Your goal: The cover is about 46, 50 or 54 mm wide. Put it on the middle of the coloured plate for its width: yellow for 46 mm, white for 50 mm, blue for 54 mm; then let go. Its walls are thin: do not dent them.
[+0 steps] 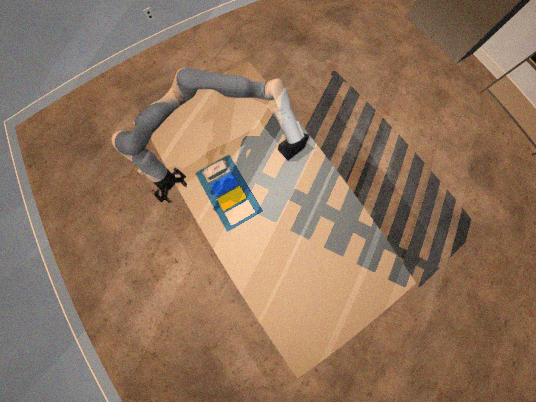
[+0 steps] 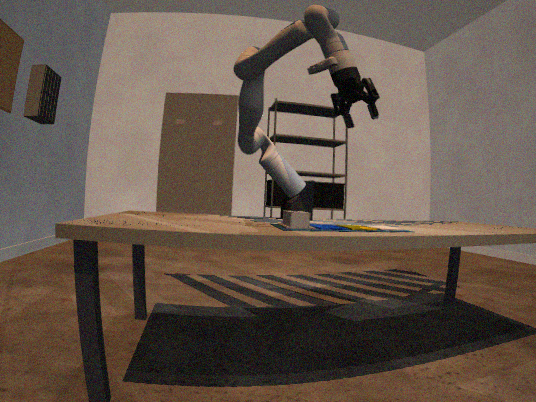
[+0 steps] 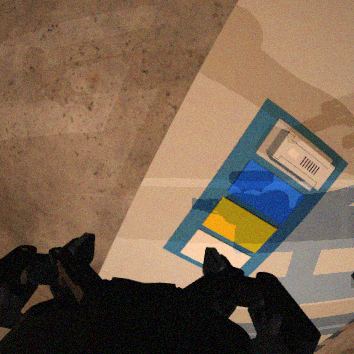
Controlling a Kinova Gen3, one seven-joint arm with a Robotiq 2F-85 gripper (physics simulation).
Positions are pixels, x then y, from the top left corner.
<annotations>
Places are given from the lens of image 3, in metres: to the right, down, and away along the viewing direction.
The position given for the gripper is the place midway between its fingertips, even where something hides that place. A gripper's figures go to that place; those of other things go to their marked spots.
gripper [image 3: 148,252]: -0.02, 0.06, 0.16
grey cover [image 3: 289,146]: 0.20, -0.05, 0.34
yellow plate [image 3: 227,218]: 0.11, 0.09, 0.45
The marked spots on the grey cover and the yellow plate are 0.20 m apart.
</annotations>
